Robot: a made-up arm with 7 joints.
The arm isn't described. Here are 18 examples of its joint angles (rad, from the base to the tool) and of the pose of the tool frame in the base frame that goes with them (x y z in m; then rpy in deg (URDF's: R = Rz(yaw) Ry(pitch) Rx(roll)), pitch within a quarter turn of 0, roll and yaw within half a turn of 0).
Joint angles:
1: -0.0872 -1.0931 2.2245 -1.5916 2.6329 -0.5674 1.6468
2: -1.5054 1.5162 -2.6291 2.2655 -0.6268 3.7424 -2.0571
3: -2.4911 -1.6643 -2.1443 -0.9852 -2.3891 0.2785 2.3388
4: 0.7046 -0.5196 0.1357 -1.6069 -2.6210 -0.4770 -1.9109
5: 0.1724 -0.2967 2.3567 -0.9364 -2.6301 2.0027 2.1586
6: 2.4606 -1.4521 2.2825 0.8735 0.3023 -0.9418 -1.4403
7: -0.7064 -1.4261 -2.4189 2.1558 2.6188 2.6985 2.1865
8: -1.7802 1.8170 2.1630 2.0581 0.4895 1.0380 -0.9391
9: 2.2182 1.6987 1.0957 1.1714 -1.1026 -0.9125 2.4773
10: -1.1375 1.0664 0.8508 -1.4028 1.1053 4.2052 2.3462
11: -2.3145 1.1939 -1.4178 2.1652 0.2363 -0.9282 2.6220
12: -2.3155 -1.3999 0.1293 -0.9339 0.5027 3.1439 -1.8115
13: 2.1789 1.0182 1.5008 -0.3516 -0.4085 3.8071 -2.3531
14: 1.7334 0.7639 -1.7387 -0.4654 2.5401 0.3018 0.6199
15: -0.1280 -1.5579 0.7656 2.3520 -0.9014 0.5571 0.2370
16: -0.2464 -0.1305 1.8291 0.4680 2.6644 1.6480 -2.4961
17: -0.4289 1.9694 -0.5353 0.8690 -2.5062 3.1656 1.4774
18: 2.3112 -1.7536 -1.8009 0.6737 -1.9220 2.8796 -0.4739
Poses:
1: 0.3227 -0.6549 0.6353 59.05 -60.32 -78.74
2: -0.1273 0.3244 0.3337 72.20 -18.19 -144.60
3: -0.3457 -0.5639 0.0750 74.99 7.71 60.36
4: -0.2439 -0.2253 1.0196 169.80 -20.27 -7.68
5: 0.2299 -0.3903 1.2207 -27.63 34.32 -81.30
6: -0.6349 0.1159 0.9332 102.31 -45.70 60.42
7: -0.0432 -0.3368 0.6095 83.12 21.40 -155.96
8: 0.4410 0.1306 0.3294 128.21 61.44 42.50
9: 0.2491 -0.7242 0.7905 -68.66 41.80 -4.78
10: -0.4394 0.5501 0.6619 -41.94 -37.81 -165.08
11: -0.2814 0.2976 0.5843 91.45 19.39 46.30
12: -0.4993 -0.2894 0.7795 -67.42 -31.85 -19.86
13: 0.4057 -0.3327 0.9901 -145.31 27.74 -39.22
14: 0.0439 -0.5368 1.3942 27.34 -63.10 -57.42
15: 0.2181 0.2896 0.1969 -123.25 30.15 97.22
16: -0.0437 0.2788 1.2802 -15.21 -26.43 -74.55
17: -0.6011 0.2945 0.5028 21.67 7.82 87.27
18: -0.3069 0.6017 0.2803 -140.91 -5.25 -54.62
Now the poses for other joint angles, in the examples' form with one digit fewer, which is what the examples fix.
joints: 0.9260 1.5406 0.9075 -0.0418 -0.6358 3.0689 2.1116
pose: -0.230 -0.631 0.530 -175.6 -15.5 -67.2
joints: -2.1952 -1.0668 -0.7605 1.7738 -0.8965 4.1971 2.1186
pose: -0.570 -0.122 0.653 -58.9 -14.6 -152.5
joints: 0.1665 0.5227 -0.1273 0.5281 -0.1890 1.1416 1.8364
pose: -0.366 -0.206 1.429 -24.1 9.9 -83.8
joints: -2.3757 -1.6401 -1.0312 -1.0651 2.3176 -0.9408 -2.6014
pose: -0.180 -0.732 0.487 132.0 -29.7 125.3
